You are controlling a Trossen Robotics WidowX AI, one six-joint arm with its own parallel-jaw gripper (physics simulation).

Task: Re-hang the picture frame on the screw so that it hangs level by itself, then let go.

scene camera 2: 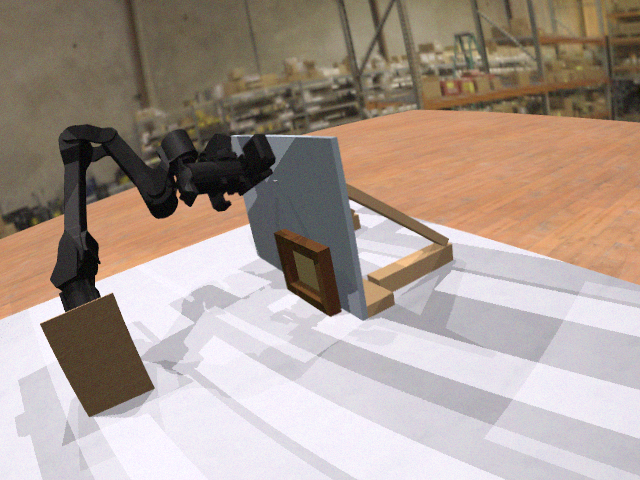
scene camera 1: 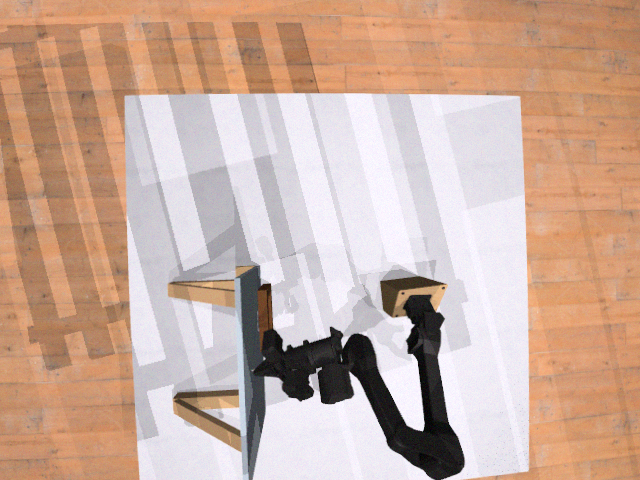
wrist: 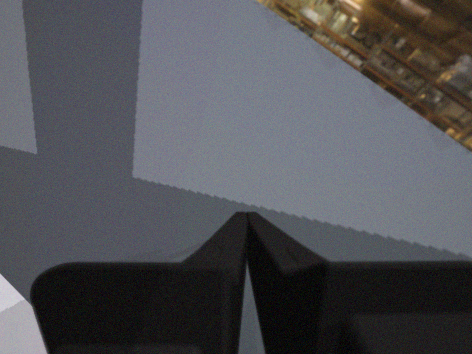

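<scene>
The brown wooden picture frame stands low against the front face of the upright blue-grey panel, near its right edge in the scene camera 2 view, with its lower edge at the table. My gripper is shut and empty, with its fingertips together. It is at the panel's face, higher than the frame and to one side of it. The frame does not show in the wrist view. The screw cannot be made out clearly; the closed fingers may hide it.
Wooden braces support the panel from behind. The arm's wedge-shaped wooden base stands on the white table, across from the panel. Striped shadows lie over the table top.
</scene>
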